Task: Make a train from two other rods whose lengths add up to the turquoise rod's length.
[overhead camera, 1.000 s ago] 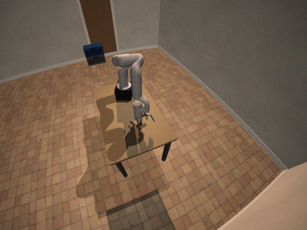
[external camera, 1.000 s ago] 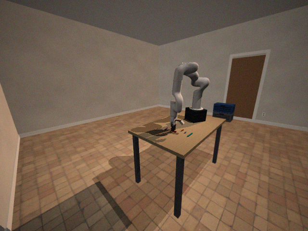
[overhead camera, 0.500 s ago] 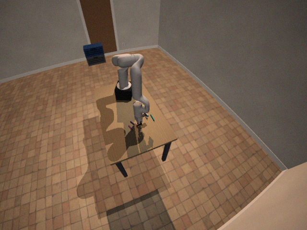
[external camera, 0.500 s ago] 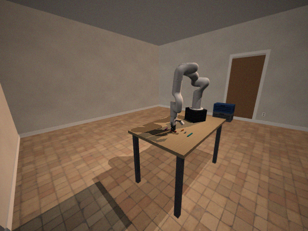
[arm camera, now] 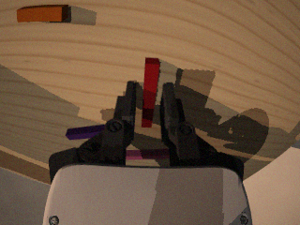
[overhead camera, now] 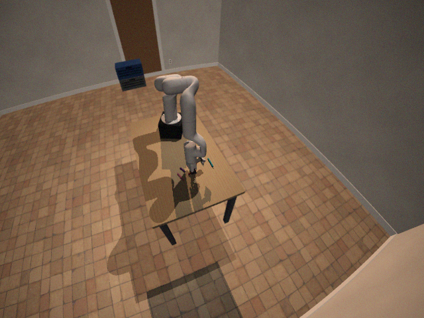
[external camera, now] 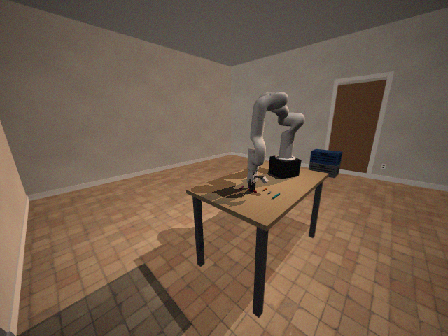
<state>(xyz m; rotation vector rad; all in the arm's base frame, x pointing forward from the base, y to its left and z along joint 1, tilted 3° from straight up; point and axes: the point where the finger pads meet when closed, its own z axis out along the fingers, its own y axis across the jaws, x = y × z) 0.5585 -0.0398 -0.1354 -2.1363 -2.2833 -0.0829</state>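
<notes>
The red rod lies 2 cm below my hand. Also, from my hand: purple rod (6 cm behind, 6 cm to the right, 2 cm below); then pink rod (10 cm to the right, 2 cm below); then orange rod (9 cm behind, 7 cm to the left, 2 cm below).
</notes>
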